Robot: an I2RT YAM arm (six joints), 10 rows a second.
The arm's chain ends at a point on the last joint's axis. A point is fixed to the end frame.
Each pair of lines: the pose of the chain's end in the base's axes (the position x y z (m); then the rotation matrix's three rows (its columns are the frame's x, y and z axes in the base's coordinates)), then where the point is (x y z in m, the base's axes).
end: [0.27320 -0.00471 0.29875], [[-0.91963 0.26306 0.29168], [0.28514 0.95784 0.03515], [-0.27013 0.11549 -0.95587]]
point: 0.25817 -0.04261 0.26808
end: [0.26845 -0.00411 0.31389], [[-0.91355 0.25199 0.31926], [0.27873 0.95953 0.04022], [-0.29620 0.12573 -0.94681]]
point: 0.25462 -0.04204 0.28269
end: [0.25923 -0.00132 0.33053], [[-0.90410 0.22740 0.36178], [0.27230 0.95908 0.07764], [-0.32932 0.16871 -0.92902]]
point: 0.24759 -0.03842 0.29749
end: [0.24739 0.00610 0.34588], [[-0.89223 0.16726 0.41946], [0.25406 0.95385 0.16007], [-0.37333 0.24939 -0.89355]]
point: 0.23988 -0.02903 0.30965
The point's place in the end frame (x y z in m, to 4 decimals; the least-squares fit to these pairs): 0.0113 -0.0438 0.0236
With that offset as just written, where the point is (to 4 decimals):
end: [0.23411 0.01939 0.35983], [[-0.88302 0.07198 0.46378], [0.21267 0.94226 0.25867], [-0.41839 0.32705 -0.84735]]
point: 0.2319 -0.0134 0.3208
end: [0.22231 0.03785 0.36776], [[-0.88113 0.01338 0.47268], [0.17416 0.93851 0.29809], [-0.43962 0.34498 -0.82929]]
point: 0.2229 0.0057 0.3281
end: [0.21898 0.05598 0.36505], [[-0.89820 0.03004 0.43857], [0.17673 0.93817 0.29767], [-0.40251 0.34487 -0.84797]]
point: 0.2179 0.0239 0.3254
